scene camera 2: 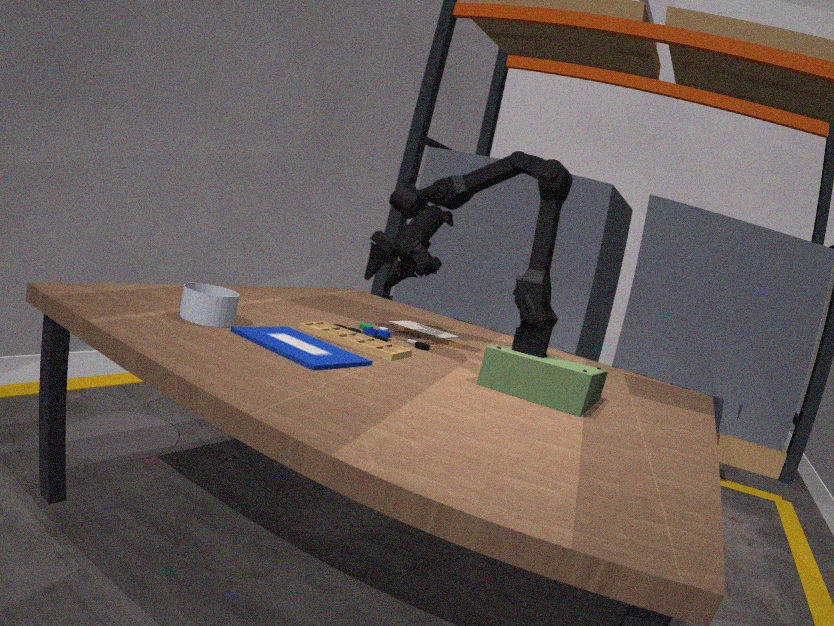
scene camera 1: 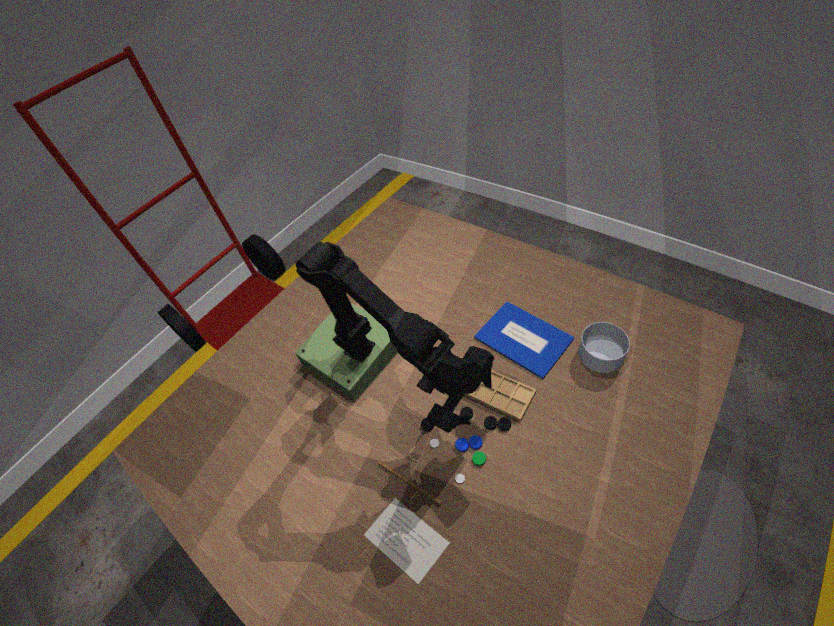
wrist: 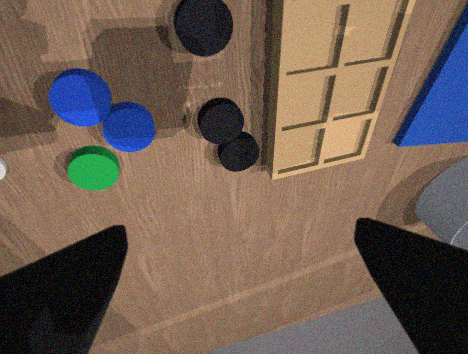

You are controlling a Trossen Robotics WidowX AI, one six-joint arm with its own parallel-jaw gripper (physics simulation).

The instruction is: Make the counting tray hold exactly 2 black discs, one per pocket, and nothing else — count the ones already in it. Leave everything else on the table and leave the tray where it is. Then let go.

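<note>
The wooden tray (scene camera 1: 501,406) (scene camera 2: 394,353) (wrist: 278,115) lies flat; its pockets in the wrist view are empty, and my arm hides part of it in scene view 1. Beside it lie a black disc (scene camera 1: 466,413) (wrist: 203,25) apart from the others, and two touching, a second black disc (scene camera 1: 490,422) (wrist: 221,120) and a third black disc (scene camera 1: 504,424) (wrist: 238,151). Another black disc (scene camera 2: 421,345) shows in scene view 2. My gripper (scene camera 1: 445,421) (scene camera 2: 380,279) (wrist: 243,232) is open and empty, high above the table near the discs and tray.
Two blue discs (scene camera 1: 461,444) (wrist: 129,127), a green disc (scene camera 1: 478,458) (wrist: 93,169) and two white discs (scene camera 1: 460,478) lie close by. A thin stick (scene camera 1: 392,471) and a paper sheet (scene camera 1: 424,552) lie beyond. A blue folder (scene camera 1: 495,333) (scene camera 2: 336,358) and a grey bowl (scene camera 1: 604,360) (scene camera 2: 208,306) stand past the tray.
</note>
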